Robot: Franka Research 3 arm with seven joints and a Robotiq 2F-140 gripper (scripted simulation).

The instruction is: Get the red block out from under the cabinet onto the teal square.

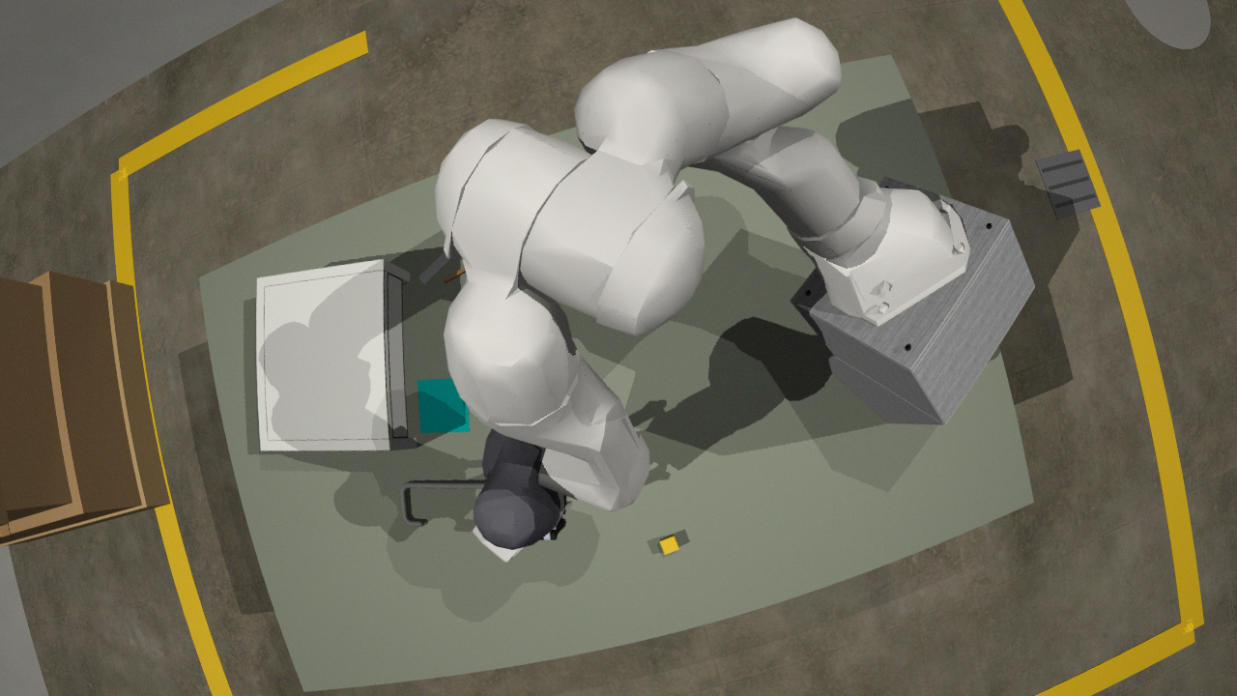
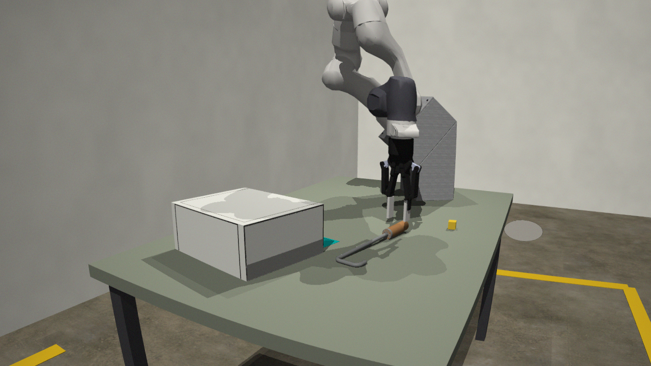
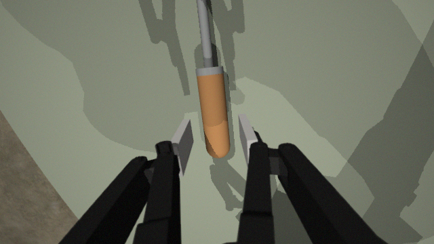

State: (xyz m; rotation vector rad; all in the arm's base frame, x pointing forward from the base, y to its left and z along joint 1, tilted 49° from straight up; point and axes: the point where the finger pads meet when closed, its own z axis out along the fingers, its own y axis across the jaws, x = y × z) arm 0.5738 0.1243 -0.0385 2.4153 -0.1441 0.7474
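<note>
Now: hand 140 mm short of the grey hook tool, 70 mm above it and 10 mm to the left of it. Also, from my hand: yellow cube (160 mm to the left, 120 mm behind, 70 mm below); then grey fork-ended tool (360 mm to the right, 110 mm behind, 80 mm below); then teal square (200 mm to the right, 160 mm ahead, 80 mm below).
</note>
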